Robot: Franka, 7 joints.
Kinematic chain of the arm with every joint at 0, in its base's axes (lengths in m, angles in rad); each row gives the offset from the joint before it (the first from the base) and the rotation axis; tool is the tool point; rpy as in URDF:
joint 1: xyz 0 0 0.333 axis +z
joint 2: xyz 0 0 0 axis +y
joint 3: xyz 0 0 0.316 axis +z
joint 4: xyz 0.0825 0 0 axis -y
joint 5: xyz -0.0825 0 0.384 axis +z
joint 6: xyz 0 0 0 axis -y
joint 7: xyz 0.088 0 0 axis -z
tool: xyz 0 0 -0.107 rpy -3.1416 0 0
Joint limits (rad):
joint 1: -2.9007..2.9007
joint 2: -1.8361..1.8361
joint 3: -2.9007..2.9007
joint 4: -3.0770..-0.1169
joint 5: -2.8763..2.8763
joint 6: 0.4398..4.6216
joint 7: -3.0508..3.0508
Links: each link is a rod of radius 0.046 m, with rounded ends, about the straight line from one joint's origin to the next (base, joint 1, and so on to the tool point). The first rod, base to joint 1, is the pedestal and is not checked.
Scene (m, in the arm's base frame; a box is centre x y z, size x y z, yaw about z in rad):
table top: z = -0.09
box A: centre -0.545 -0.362 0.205 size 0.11 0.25 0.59 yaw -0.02
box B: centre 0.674 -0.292 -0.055 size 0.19 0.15 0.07 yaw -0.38
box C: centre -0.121 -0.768 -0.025 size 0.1 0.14 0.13 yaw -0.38
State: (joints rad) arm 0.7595 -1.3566 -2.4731 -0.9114 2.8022 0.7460 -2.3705
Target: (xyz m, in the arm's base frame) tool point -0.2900 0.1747 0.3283
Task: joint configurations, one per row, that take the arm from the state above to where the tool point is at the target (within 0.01 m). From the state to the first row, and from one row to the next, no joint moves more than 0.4 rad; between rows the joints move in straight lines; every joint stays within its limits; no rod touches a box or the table.
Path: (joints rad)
1: 0.9379 -1.4333 -2.2871 -1.2606 2.6924 0.8710 -2.4580
2: 1.1164 -1.5100 -2.1010 -1.6098 2.5825 0.9959 -2.5455
3: 1.2948 -1.5867 -1.9150 -1.9591 2.4727 1.1209 -2.6331
4: 1.4733 -1.6634 -1.7290 -2.3083 2.3629 1.2459 -2.7206
5: 1.6517 -1.7400 -1.5429 -2.6575 2.2531 1.3709 -2.8081
6: 1.2901 -1.5064 -1.7369 -2.7034 2.3421 1.2379 -2.7456
7: 0.9286 -1.2727 -1.9309 -2.7493 2.4311 1.1048 -2.6831
8: 0.5670 -1.0391 -2.1248 -2.7951 2.5202 0.9718 -2.6206
9: 0.2054 -0.8054 -2.3188 -2.8410 2.6092 0.8388 -2.5580
10: -0.1562 -0.5718 -2.5128 -2.8869 2.6982 0.7058 -2.4955
11: -0.5177 -0.3381 -2.7067 -2.9328 2.7873 0.5728 -2.4330
12: -0.8793 -0.1044 -2.9007 -2.9786 2.8763 0.4398 -2.3705

